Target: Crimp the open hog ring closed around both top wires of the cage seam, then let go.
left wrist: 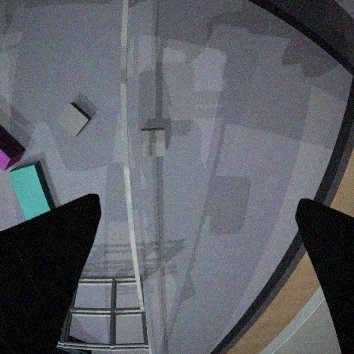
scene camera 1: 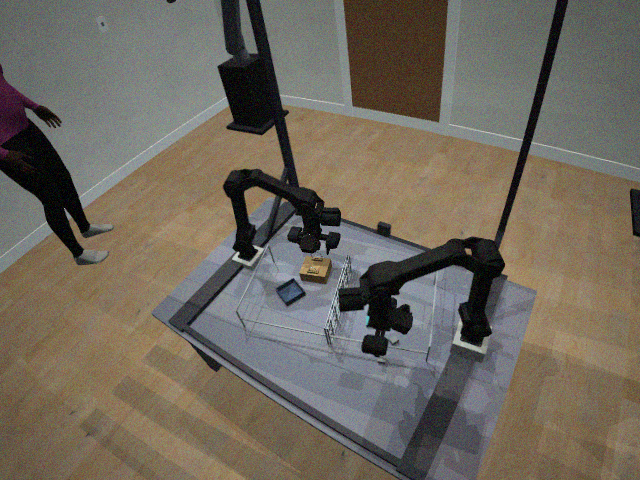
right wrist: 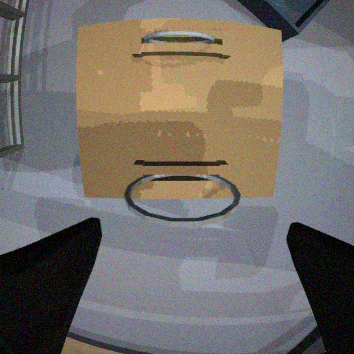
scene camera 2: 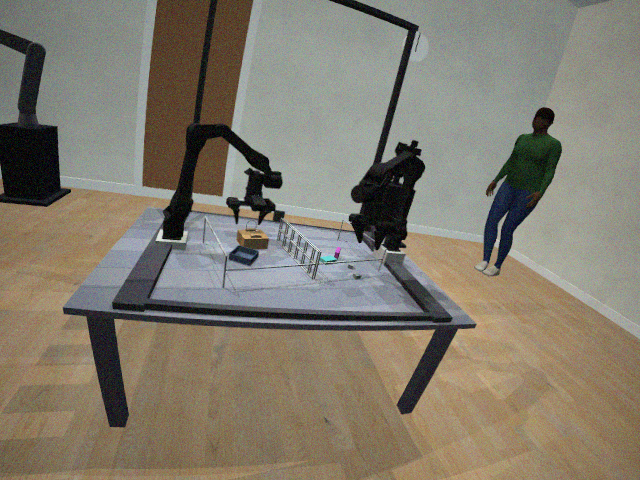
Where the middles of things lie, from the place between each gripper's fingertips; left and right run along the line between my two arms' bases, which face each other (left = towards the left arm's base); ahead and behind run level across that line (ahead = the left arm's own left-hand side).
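Right hand: 2 cm to the right of the tan block point(scene camera 1: 320, 273), 5 cm short of it, 4 cm above it.
Left hand: 370 mm to the left of the tan block, 230 mm past it, 110 mm above it.
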